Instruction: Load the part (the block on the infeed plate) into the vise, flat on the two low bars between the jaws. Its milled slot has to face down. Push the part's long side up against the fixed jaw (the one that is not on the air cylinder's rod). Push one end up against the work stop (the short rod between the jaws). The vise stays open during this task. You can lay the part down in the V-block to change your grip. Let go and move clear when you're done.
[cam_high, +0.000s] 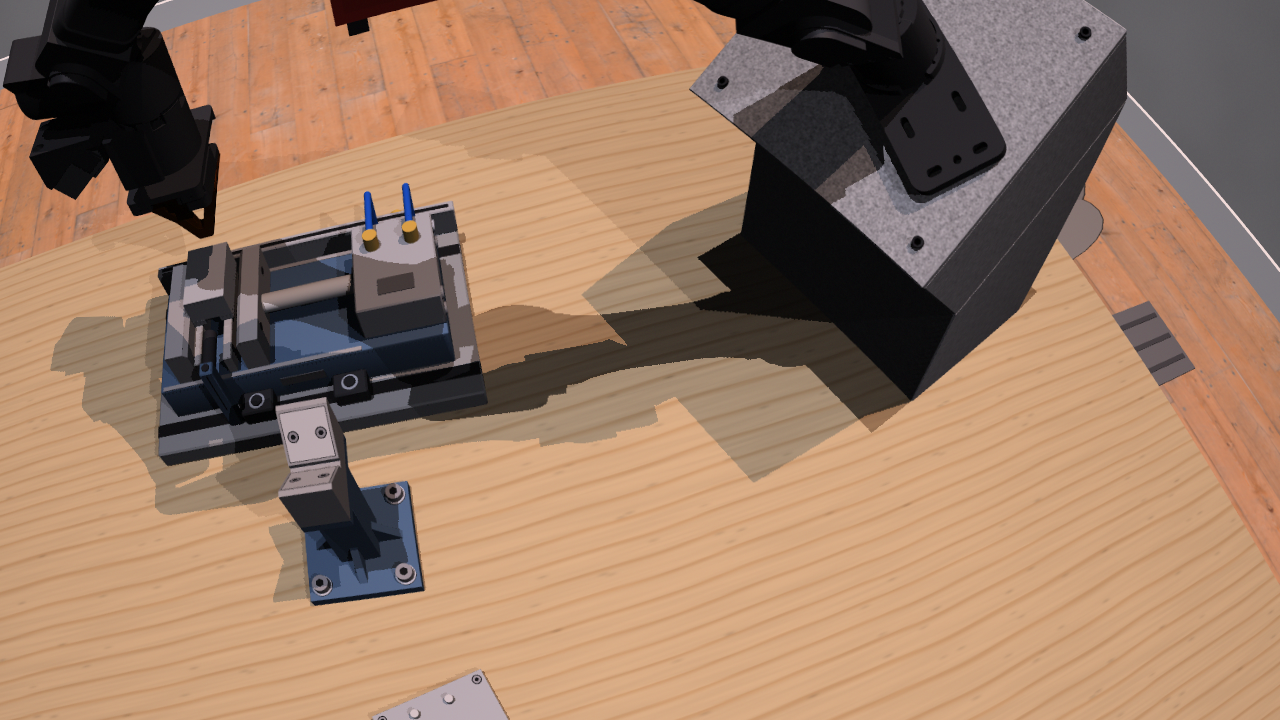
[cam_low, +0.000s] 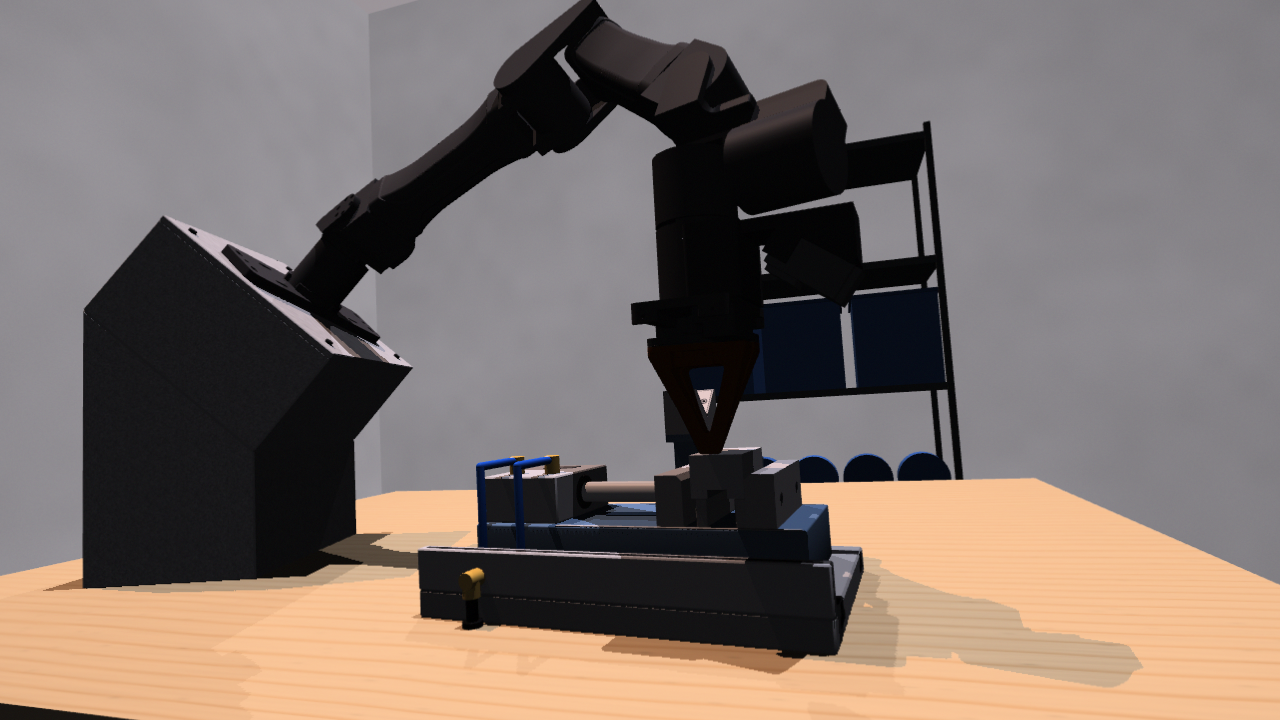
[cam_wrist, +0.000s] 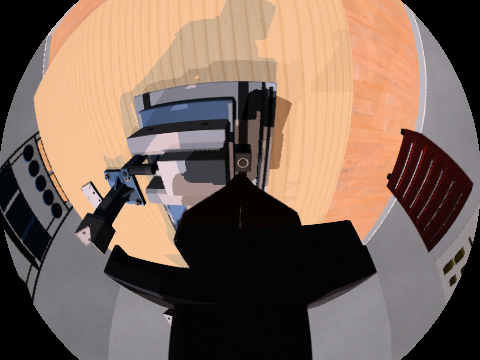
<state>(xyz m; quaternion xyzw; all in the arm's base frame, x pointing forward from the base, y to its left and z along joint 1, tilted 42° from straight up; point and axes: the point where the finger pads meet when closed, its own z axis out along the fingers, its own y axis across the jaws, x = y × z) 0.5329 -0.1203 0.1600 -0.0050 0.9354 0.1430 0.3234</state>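
My gripper is now 40 mm to the right of the grey part, 30 mm above it and 10 mm past it. Round my hand: moving jaw 60 mm to the left, 40 mm below, 40 mm behind; work stop rod 110 mm to the left, 30 mm below, 20 mm behind; fixed jaw 70 mm to the left, 40 mm below, 20 mm ahead.
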